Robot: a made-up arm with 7 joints. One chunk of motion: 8 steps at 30 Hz.
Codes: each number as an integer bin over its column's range. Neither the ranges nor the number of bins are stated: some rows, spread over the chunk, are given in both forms.
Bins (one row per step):
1: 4 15 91 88 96 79 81
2: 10 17 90 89 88 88 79
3: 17 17 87 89 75 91 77
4: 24 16 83 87 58 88 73
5: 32 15 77 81 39 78 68
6: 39 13 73 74 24 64 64
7: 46 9 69 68 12 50 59
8: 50 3 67 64 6 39 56
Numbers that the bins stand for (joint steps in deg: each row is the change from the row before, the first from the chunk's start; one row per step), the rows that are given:
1: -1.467 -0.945 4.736 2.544 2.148 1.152 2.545
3: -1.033 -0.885 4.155 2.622 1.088 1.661 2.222
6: -0.300 -1.006 2.118 1.456 -1.488 0.515 1.172
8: 0.067 -1.309 1.245 0.678 -2.397 -0.545 0.525
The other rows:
2: -1.267 -0.885 4.591 2.622 1.744 1.533 2.384
4: -0.800 -0.915 3.573 2.467 0.229 1.533 1.899
5: -0.533 -0.945 2.700 2.000 -0.730 1.109 1.495
7: -0.067 -1.127 1.536 0.989 -2.094 -0.079 0.768

